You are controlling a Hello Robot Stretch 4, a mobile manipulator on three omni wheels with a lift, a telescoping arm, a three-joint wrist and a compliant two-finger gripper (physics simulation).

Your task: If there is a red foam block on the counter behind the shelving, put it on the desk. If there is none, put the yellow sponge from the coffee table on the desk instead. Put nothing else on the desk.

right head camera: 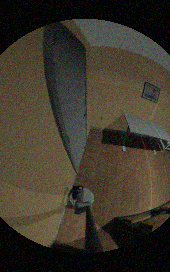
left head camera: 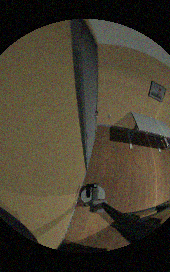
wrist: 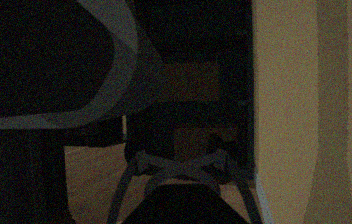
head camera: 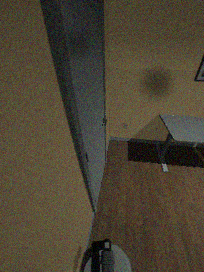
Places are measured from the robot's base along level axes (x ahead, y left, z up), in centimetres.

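Pixels of known places: gripper, fingertip midpoint: (right head camera: 73, 208) (left head camera: 87, 206) (wrist: 180, 147).
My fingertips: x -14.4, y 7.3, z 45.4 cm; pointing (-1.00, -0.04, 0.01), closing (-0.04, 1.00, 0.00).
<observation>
Behind a point stands the place of what it marks.
The desk (head camera: 189, 130) @[x 126.1, y -125.5, z 69.2 cm] (left head camera: 150, 124) @[x 126.1, y -144.3, z 69.2 cm] (right head camera: 145, 127) @[x 122.1, y -146.7, z 69.2 cm] has a light top and thin legs. It stands against the far wall, at the right of the three head views, and its right part is cut off in the head view. My gripper (wrist: 180, 147) @[x -14.4, y 7.3, z 45.4 cm] is open, with its two fingertips apart and nothing visible between them. It is far from the desk. In the head views the fingers cannot be made out. A red foam block, the counter, the yellow sponge and the coffee table do not show in these views.
A yellow wall (head camera: 30, 125) @[x 33.1, y 19.2, z 139.4 cm] (left head camera: 35, 115) @[x 23.0, y 21.1, z 145.1 cm] (right head camera: 22, 120) @[x 29.9, y 19.8, z 141.0 cm] is close on the left, with a grey door (head camera: 87, 80) @[x 79.0, y 8.2, z 142.8 cm] (left head camera: 88, 95) @[x 74.1, y 9.2, z 133.6 cm] (right head camera: 70, 90) @[x 79.0, y 8.2, z 140.6 cm] beyond. Brown wood floor (head camera: 135, 200) @[x 65.4, y -41.4, z -2.8 cm] leads towards the desk. Dark structure with brown panels (wrist: 192, 80) @[x -144.6, y 11.3, z 64.9 cm] shows in the wrist view. A framed picture (left head camera: 157, 91) @[x 168.3, y -169.9, z 150.5 cm] (right head camera: 151, 92) @[x 168.3, y -169.9, z 150.0 cm] hangs above the desk.
</observation>
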